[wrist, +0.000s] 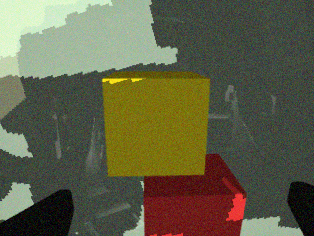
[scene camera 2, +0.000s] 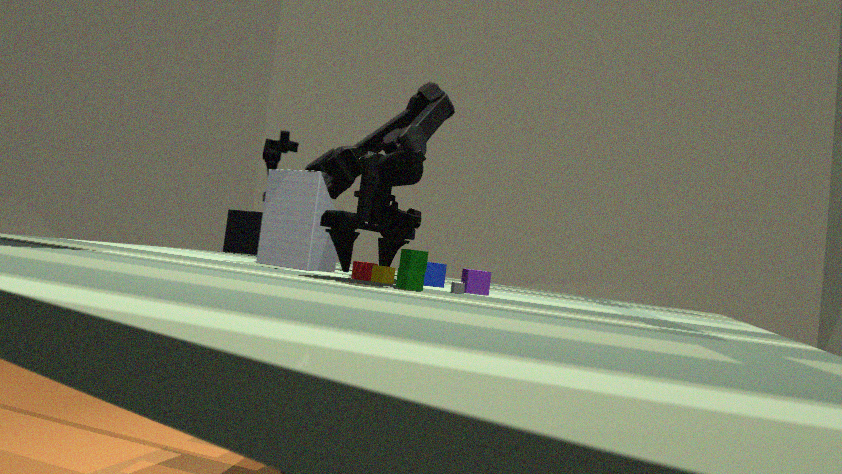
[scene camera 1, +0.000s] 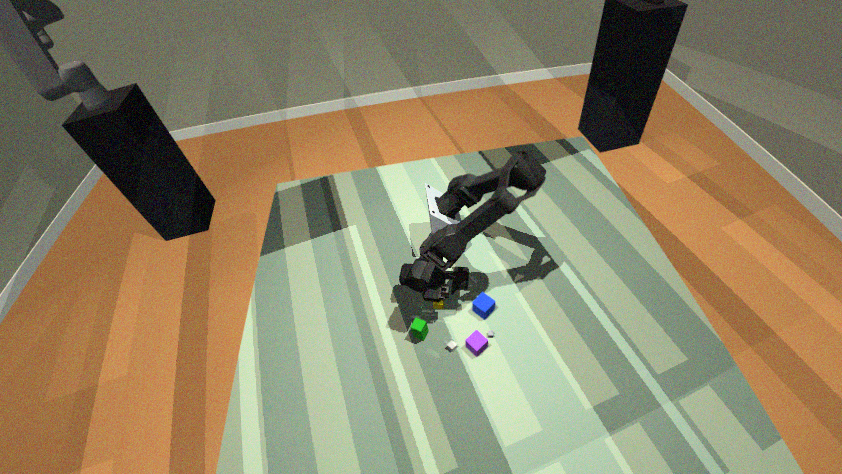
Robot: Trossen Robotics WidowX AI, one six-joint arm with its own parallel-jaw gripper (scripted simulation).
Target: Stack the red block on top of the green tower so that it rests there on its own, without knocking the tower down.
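Observation:
A yellow block (wrist: 156, 122) is visible to me. So is my gripper (scene camera 2: 364, 273), (wrist: 184, 197), (scene camera 1: 436, 292). The gripper holds nothing and is open.

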